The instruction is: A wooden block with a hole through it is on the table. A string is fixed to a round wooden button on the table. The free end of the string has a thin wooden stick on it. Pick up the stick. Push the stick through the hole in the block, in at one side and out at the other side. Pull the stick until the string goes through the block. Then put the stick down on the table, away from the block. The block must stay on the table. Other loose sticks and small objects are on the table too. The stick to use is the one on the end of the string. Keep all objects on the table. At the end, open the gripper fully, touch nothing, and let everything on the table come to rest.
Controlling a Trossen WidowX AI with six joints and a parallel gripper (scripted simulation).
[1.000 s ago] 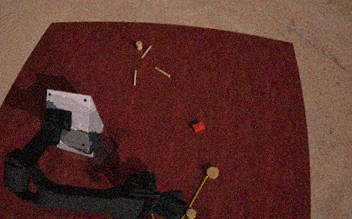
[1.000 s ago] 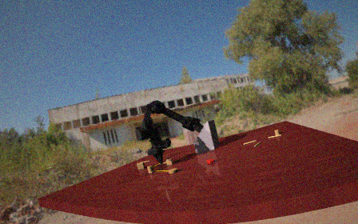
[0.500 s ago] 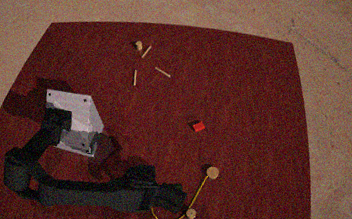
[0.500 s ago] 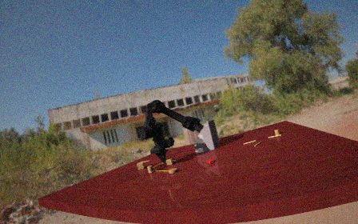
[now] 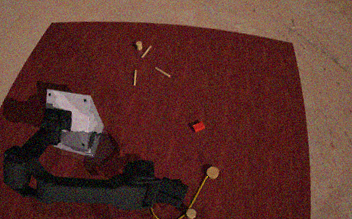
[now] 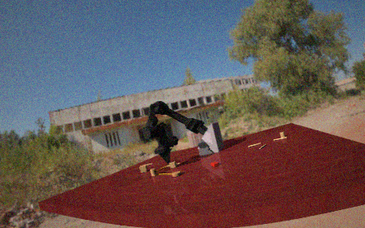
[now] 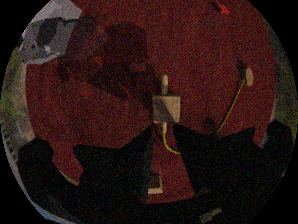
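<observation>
My gripper tip is now 20 mm above the thin wooden stick and 10 mm to the right of it. Round my gripper tip: red cube: 290 mm to the left, 100 mm ahead, 20 mm below; round wooden button: 170 mm ahead, 130 mm to the left, 20 mm below.
</observation>
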